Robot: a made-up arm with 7 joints. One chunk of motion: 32 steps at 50 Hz.
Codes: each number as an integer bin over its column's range. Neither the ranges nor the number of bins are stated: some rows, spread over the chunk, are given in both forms.
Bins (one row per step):
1: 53 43 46 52 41 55 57
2: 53 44 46 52 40 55 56
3: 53 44 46 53 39 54 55
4: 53 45 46 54 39 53 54
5: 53 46 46 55 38 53 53
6: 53 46 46 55 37 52 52
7: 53 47 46 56 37 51 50
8: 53 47 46 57 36 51 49
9: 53 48 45 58 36 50 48
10: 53 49 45 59 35 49 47
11: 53 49 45 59 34 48 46
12: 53 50 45 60 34 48 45
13: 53 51 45 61 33 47 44
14: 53 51 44 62 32 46 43
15: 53 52 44 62 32 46 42
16: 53 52 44 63 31 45 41
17: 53 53 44 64 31 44 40
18: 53 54 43 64 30 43 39
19: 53 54 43 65 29 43 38
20: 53 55 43 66 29 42 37
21: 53 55 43 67 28 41 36
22: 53 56 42 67 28 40 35
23: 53 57 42 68 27 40 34
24: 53 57 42 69 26 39 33
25: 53 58 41 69 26 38 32
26: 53 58 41 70 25 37 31
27: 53 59 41 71 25 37 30
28: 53 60 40 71 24 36 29
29: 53 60 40 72 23 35 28
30: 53 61 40 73 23 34 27
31: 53 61 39 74 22 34 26
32: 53 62 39 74 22 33 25
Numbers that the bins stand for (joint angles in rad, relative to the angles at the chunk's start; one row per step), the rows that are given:
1: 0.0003 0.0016 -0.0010 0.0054 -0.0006 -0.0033 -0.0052
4: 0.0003 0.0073 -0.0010 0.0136 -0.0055 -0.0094 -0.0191
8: 0.0003 0.0129 -0.0010 0.0261 -0.0127 -0.0155 -0.0423
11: 0.0003 0.0186 -0.0027 0.0343 -0.0176 -0.0245 -0.0563
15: 0.0003 0.0271 -0.0044 0.0468 -0.0224 -0.0306 -0.0748
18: 0.0003 0.0327 -0.0062 0.0551 -0.0273 -0.0397 -0.0888
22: 0.0003 0.0384 -0.0079 0.0675 -0.0321 -0.0488 -0.1074
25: 0.0003 0.0440 -0.0096 0.0758 -0.0370 -0.0548 -0.1213
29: 0.0003 0.0497 -0.0113 0.0882 -0.0442 -0.0639 -0.1399
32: 0.0003 0.0554 -0.0130 0.0965 -0.0467 -0.0700 -0.1538
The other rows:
2: 0.0003 0.0044 -0.0010 0.0054 -0.0030 -0.0033 -0.0098
3: 0.0003 0.0044 -0.0010 0.0095 -0.0055 -0.0064 -0.0144
5: 0.0003 0.0101 -0.0010 0.0178 -0.0079 -0.0094 -0.0237
6: 0.0003 0.0101 -0.0010 0.0178 -0.0103 -0.0124 -0.0284
7: 0.0003 0.0129 -0.0010 0.0219 -0.0103 -0.0155 -0.0377
9: 0.0003 0.0158 -0.0027 0.0302 -0.0127 -0.0185 -0.0470
10: 0.0003 0.0186 -0.0027 0.0343 -0.0152 -0.0215 -0.0516
12: 0.0003 0.0214 -0.0027 0.0385 -0.0176 -0.0245 -0.0609
13: 0.0003 0.0242 -0.0027 0.0426 -0.0200 -0.0276 -0.0656
14: 0.0003 0.0242 -0.0044 0.0468 -0.0224 -0.0306 -0.0702
16: 0.0003 0.0271 -0.0044 0.0509 -0.0248 -0.0336 -0.0795
17: 0.0003 0.0299 -0.0044 0.0551 -0.0248 -0.0367 -0.0841
19: 0.0003 0.0327 -0.0062 0.0592 -0.0297 -0.0397 -0.0934
20: 0.0003 0.0356 -0.0062 0.0633 -0.0297 -0.0427 -0.0981
21: 0.0003 0.0356 -0.0062 0.0675 -0.0321 -0.0458 -0.1027
23: 0.0003 0.0412 -0.0079 0.0716 -0.0345 -0.0488 -0.1120
24: 0.0003 0.0412 -0.0079 0.0758 -0.0370 -0.0518 -0.1167
26: 0.0003 0.0440 -0.0096 0.0799 -0.0394 -0.0579 -0.1260
27: 0.0003 0.0469 -0.0096 0.0840 -0.0394 -0.0579 -0.1306
28: 0.0003 0.0497 -0.0113 0.0840 -0.0418 -0.0609 -0.1353
30: 0.0003 0.0525 -0.0113 0.0923 -0.0442 -0.0670 -0.1445
31: 0.0003 0.0525 -0.0130 0.0965 -0.0467 -0.0670 -0.1492

